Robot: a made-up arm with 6 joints. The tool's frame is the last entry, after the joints.
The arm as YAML. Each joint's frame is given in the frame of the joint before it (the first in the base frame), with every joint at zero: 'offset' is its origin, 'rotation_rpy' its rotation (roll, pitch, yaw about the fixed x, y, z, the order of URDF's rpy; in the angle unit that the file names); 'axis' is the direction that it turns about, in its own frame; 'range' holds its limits. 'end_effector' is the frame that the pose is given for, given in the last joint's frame.
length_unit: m
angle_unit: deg
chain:
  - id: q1
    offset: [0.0, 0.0, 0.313]
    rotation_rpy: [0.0, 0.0, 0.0]
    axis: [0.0, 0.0, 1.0]
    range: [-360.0, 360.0]
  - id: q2
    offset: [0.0, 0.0, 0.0]
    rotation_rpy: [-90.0, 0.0, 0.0]
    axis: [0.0, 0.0, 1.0]
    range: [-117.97, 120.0]
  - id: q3
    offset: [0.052, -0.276, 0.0]
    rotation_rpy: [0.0, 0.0, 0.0]
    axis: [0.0, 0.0, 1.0]
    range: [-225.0, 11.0]
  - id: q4
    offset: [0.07, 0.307, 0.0]
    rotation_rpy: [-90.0, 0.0, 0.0]
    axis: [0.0, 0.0, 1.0]
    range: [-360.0, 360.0]
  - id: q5
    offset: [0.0, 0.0, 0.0]
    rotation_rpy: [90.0, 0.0, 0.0]
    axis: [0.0, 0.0, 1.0]
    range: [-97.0, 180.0]
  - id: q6
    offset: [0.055, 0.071, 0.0]
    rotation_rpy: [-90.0, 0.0, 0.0]
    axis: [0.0, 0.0, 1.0]
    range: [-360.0, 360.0]
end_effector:
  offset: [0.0, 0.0, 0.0]
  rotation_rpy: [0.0, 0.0, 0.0]
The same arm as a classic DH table. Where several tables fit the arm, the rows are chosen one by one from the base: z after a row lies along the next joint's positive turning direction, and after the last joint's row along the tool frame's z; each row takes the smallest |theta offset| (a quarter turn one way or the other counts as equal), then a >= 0, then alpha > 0; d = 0 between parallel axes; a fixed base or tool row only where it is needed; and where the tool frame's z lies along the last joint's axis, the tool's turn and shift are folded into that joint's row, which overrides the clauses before.
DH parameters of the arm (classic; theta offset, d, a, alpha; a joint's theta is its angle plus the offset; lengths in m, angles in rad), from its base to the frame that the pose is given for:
q1: 0 0.313 0 -1.5708
q2: -1.3846 0 0.2809 0
q3: 1.3846 0 0.07 -1.5708
q4: 0 0.307 0 1.5708
q5: 0 0 0.055 -1.5708
q6: 0 0.071 0 0
Joint limits (rad, base to tool): -6.2832..6.2832 -2.059..2.0944 -3.927..0.192 -6.2832..6.2832 -1.693..3.1416 -6.2832..6.2832

